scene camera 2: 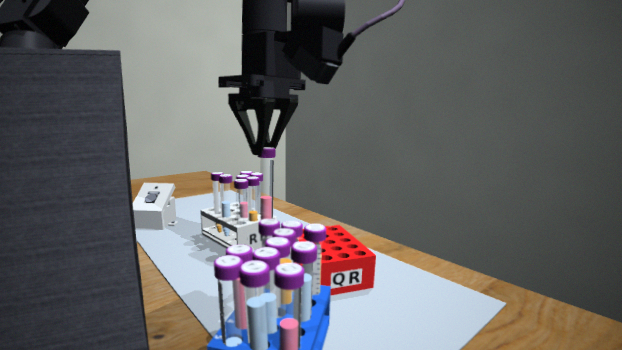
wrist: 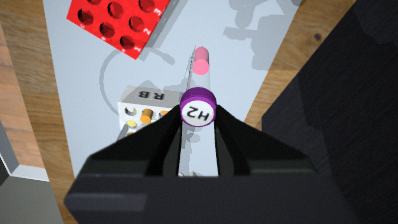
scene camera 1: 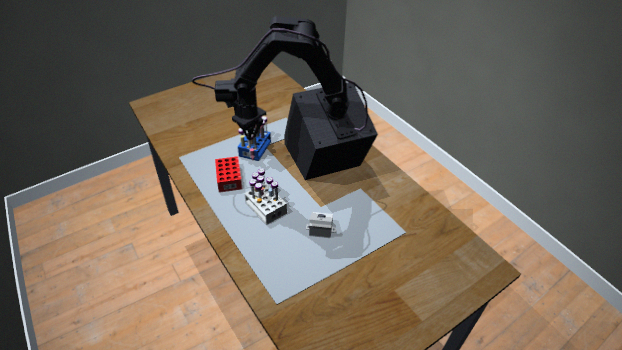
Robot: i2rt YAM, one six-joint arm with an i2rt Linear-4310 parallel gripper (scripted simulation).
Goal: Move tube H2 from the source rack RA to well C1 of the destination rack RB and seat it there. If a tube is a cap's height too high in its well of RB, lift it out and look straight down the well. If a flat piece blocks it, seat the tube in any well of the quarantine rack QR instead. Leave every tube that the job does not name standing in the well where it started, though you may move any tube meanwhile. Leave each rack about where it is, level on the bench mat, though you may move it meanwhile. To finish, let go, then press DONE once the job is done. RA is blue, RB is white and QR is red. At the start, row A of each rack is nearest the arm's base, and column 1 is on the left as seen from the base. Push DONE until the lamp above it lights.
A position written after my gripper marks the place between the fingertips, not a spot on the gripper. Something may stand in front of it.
Note:
I see my gripper (scene camera 2: 263,154), a white rack RB (wrist: 140,98), a red rack QR (scene camera 2: 348,270) and a white DONE button box (scene camera 2: 158,215).
The red rack QR is seen too in scene camera 1 (scene camera 1: 231,181). My gripper also shows in the wrist view (wrist: 198,112).

